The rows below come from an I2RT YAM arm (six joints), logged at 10 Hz.
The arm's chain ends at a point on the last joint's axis. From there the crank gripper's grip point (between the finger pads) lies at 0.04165 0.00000 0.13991 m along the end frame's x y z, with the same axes.
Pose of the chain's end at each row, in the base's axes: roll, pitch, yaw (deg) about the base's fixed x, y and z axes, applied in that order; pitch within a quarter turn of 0, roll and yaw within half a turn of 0; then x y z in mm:
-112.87 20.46 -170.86 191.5 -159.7 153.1
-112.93 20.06 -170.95 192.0 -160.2 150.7
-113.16 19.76 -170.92 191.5 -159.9 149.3
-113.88 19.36 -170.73 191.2 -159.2 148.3
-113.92 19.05 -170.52 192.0 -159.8 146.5
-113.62 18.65 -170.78 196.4 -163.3 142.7
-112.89 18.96 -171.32 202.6 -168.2 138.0
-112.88 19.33 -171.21 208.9 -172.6 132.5
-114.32 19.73 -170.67 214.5 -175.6 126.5
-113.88 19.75 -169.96 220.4 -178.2 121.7
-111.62 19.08 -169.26 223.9 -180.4 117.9
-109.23 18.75 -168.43 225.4 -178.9 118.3
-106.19 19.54 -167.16 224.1 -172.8 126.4
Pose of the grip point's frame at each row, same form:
-112.87 20.46 -170.86 192.2 -290.2 87.6
-112.93 20.06 -170.95 192.1 -290.7 85.2
-113.16 19.76 -170.92 191.5 -290.2 83.4
-113.88 19.36 -170.73 191.6 -288.8 81.1
-113.92 19.05 -170.52 192.5 -289.4 79.3
-113.62 18.65 -170.78 195.7 -293.3 76.3
-112.89 18.96 -171.32 200.6 -298.9 73.0
-112.88 19.33 -171.21 207.6 -303.2 67.4
-114.32 19.73 -170.67 215.7 -304.6 58.2
-113.88 19.75 -169.96 222.9 -307.7 54.3
-111.62 19.08 -169.26 226.0 -312.4 55.6
-109.23 18.75 -168.43 227.8 -313.3 61.3
-106.19 19.54 -167.16 228.4 -309.6 75.7

